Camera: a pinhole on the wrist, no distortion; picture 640 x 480 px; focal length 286.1 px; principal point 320.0 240.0 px. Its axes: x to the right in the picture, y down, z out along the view. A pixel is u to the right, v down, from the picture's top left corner.
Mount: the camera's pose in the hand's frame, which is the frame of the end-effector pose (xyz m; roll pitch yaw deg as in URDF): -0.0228 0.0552 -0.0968 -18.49 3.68 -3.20
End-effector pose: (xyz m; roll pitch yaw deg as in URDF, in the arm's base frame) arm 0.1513 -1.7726 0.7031 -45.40 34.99 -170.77
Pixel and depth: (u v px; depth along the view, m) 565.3 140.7 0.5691
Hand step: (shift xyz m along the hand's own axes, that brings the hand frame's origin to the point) 0.5016 0.0190 0.4730
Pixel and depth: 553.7 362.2 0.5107
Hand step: 0.4400 0.3987 0.2907
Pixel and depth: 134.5 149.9 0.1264
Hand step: -0.0958 0.0616 0.0407
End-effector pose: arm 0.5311 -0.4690 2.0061 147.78 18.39 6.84
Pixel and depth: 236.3 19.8 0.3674
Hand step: -0.1103 -0.0918 0.3473
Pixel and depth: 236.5 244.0 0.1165
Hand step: -0.0475 0.0951 0.0151
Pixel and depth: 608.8 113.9 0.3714
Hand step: 0.3746 -0.0045 0.2824
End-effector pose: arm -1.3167 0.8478 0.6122 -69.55 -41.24 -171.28
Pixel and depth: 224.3 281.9 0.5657
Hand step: -0.1642 0.3215 0.4245
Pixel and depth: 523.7 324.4 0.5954
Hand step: 0.4520 0.3846 0.3839
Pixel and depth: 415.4 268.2 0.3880
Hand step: 0.1378 0.2058 0.2500
